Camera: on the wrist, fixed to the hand. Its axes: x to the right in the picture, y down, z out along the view.
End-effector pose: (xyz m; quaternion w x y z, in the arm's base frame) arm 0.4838 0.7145 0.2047 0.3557 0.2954 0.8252 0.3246
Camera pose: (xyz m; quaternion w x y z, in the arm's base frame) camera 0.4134 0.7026 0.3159 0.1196 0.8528 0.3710 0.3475
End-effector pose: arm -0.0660 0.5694 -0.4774 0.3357 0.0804 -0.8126 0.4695
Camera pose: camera -0.0268 0.6953 -0.4863 0.2020 0.3941 0.6338 -0.6342
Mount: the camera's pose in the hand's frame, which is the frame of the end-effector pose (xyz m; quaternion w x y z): -0.0122 0.0576 -0.1183 0.7133 0.1017 -0.1409 0.6789
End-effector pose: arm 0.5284 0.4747 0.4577 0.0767 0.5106 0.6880 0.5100
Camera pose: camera 0.4960 0.3890 0.5529 0.2465 -0.9110 -0.1852 -0.2740
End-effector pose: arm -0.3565 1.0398 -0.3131 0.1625 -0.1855 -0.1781 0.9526
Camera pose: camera -0.3112 1.0173 -0.4352 0.5371 0.1025 -0.0729 -0.8341
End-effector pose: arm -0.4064 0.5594 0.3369 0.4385 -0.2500 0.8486 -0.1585
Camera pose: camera -0.5143 0.6197 0.3838 0.5654 0.4201 0.6972 0.1336
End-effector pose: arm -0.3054 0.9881 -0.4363 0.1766 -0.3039 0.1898 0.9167
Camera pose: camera -0.2635 0.8818 -0.5027 0.4388 -0.0592 -0.4101 -0.7974
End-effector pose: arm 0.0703 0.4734 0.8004 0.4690 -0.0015 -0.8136 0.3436
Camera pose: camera 0.1491 0.5794 0.7971 0.0132 0.4573 0.6105 -0.6465
